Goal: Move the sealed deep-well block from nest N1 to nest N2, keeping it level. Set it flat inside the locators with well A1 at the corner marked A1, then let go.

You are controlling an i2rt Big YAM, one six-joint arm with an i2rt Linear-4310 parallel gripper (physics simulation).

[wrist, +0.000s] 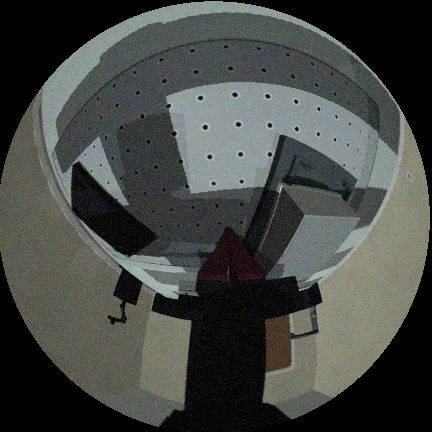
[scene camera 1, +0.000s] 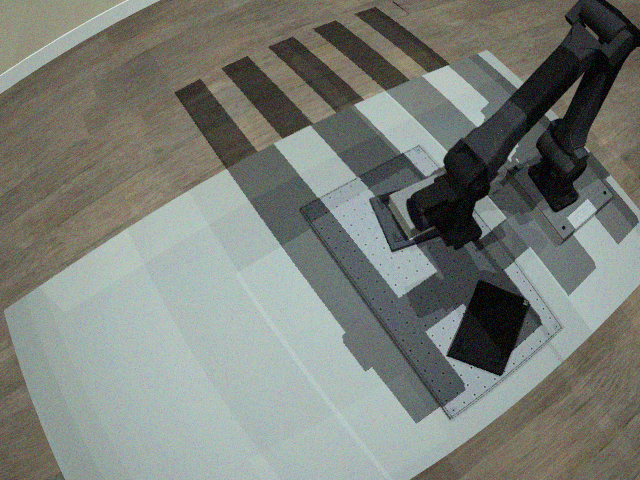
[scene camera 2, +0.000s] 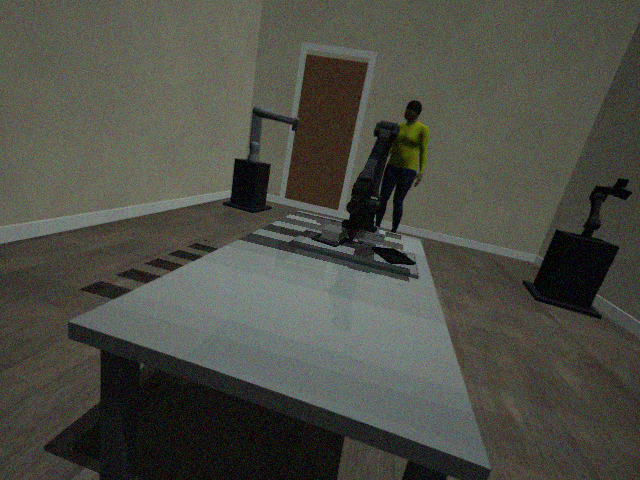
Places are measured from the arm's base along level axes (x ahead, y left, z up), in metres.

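Where they show: gripper, fingertip midpoint: (wrist: 227, 230) (scene camera 1: 448, 244) (scene camera 2: 350, 243); arm's base at its link origin: (scene camera 1: 552, 186).
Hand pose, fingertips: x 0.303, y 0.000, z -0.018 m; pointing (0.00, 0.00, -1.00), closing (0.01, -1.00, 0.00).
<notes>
Each offset is from my fingertips to the top centre of the thing. Level surfaces: height alone.
The sealed deep-well block @[dx +0.008, dy -0.081, dz +0.058 m] (scene camera 1: 402, 204) (wrist: 320, 240) is a pale box with a light top. It sits in a dark nest @[dx +0.021, dy -0.087, dz +0.016 m] (scene camera 1: 386, 227) (scene camera 2: 325, 238) (wrist: 312, 162), partly hidden by the arm in scene camera 1. A second nest @[dx +0.015, dy +0.196, dz +0.016 m] (scene camera 1: 488, 330) (scene camera 2: 393, 255) (wrist: 107, 215), a flat black rectangle, lies at the other end of the perforated plate, with a small light mark at one corner. Nest labels and well A1 are not readable. My gripper (scene camera 2: 352, 234) (wrist: 227, 230) is shut and empty, with dark red fingers, beside the block on the second nest's side. Its fingertips are hidden in scene camera 1.
The perforated plate @[dx +0.045, dy +0.039, dz -0.001 m] (scene camera 1: 361, 232) (wrist: 222, 140) lies on the pale table @[dz -0.014 m] (scene camera 1: 206, 330) (scene camera 2: 289, 320) and carries both nests. My arm's base stands behind it on a metal plate (scene camera 1: 555, 227). A person (scene camera 2: 408, 149) and two other arms on black pedestals stand beyond the table.
</notes>
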